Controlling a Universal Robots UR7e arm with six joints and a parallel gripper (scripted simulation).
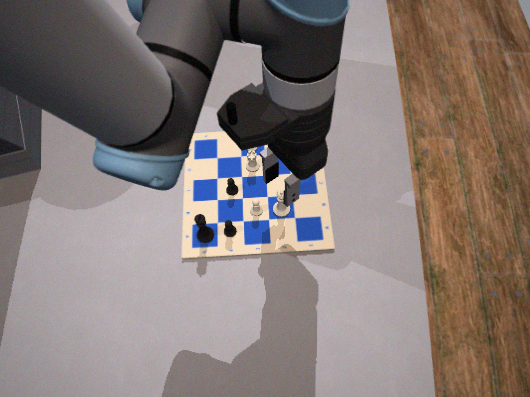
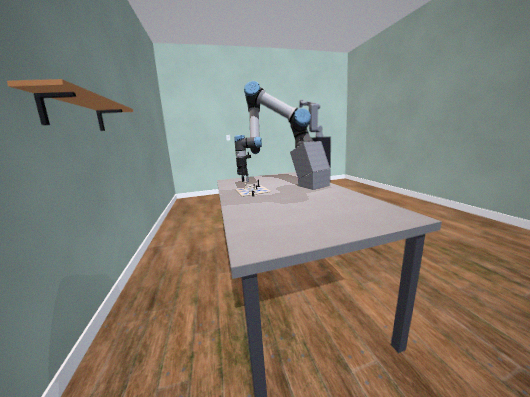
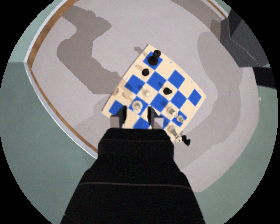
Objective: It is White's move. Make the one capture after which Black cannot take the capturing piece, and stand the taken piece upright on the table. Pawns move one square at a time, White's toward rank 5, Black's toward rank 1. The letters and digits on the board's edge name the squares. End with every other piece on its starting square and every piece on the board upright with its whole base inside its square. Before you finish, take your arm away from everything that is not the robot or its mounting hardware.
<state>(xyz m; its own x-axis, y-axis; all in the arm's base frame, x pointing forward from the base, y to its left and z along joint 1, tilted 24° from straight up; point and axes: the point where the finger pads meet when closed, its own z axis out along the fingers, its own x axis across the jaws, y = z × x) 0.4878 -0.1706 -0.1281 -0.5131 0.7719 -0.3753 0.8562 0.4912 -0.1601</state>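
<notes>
Now: hand 5 cm above the rook. Round my hand: chessboard (8 cm below, 4 cm to the left, 4 cm behind); black queen (11 cm behind, 5 cm below, 3 cm to the right); white king (12 cm to the left, 5 cm below, 1 cm ahead).
</notes>
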